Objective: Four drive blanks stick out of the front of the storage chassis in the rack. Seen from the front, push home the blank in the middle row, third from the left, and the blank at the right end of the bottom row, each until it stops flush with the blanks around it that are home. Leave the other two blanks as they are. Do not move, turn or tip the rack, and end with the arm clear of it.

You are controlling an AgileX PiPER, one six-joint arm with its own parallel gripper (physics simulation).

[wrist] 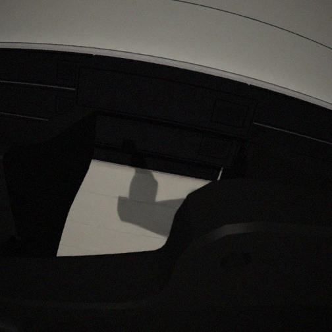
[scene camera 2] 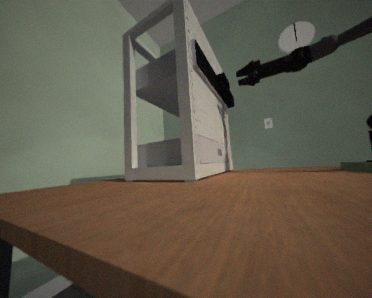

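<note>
The dark storage chassis [scene camera 2: 206, 62] [wrist: 35, 100] crosses the front of the white rack [scene camera 2: 186, 125]. In the scene view, dark blanks [scene camera 2: 226, 85] jut from its far part; single ones are hard to separate. In the wrist view, a wide blank [wrist: 150, 92] lies above another blank [wrist: 155, 136], with a dark strip under it. Their rows and how far each sticks out cannot be told in the dark. My gripper [scene camera 2: 238, 78] [wrist: 175, 144] is open and empty, in front of the chassis and apart from it in the scene view. Its right finger blends into the dark chassis.
White panels [wrist: 135, 32] lie above the chassis, and pale panels [wrist: 95, 210] below it carry the gripper's shadow [wrist: 143, 187]. The rack stands upright on the wooden table [scene camera 2: 210, 225]. A green base [scene camera 2: 356, 166] shows at the right edge. A round clock [scene camera 2: 287, 37] hangs behind the arm.
</note>
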